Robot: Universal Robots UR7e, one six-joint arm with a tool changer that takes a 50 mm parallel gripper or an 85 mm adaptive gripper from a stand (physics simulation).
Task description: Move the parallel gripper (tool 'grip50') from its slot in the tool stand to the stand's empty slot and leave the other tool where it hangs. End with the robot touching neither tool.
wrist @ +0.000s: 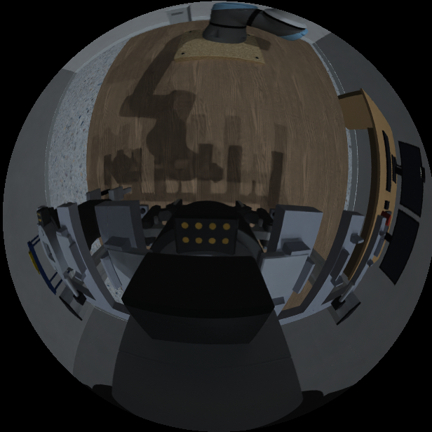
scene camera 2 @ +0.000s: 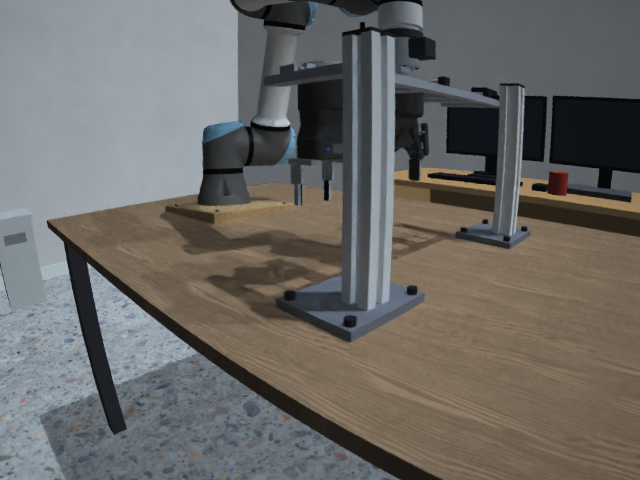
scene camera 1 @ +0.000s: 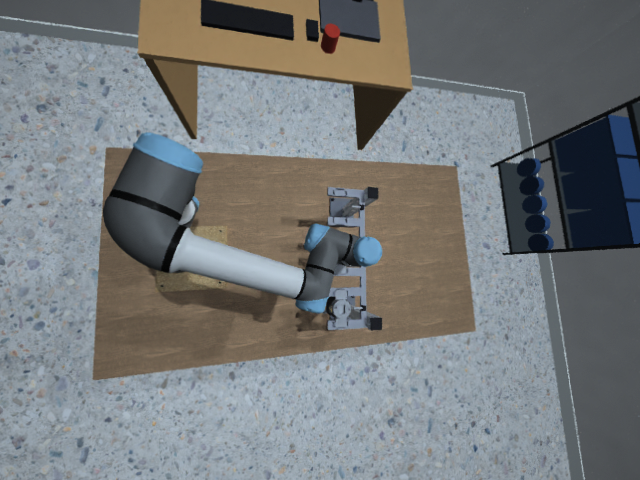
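There is an adaptive gripper (scene camera 2: 408,106) that I can see, along with a parallel gripper (scene camera 2: 320,104). The parallel gripper is visible to me in the wrist view as well (wrist: 55,246). I also see a tool stand (scene camera 2: 362,299), and scene camera 1 gives me that stand too, the tool stand (scene camera 1: 342,210).
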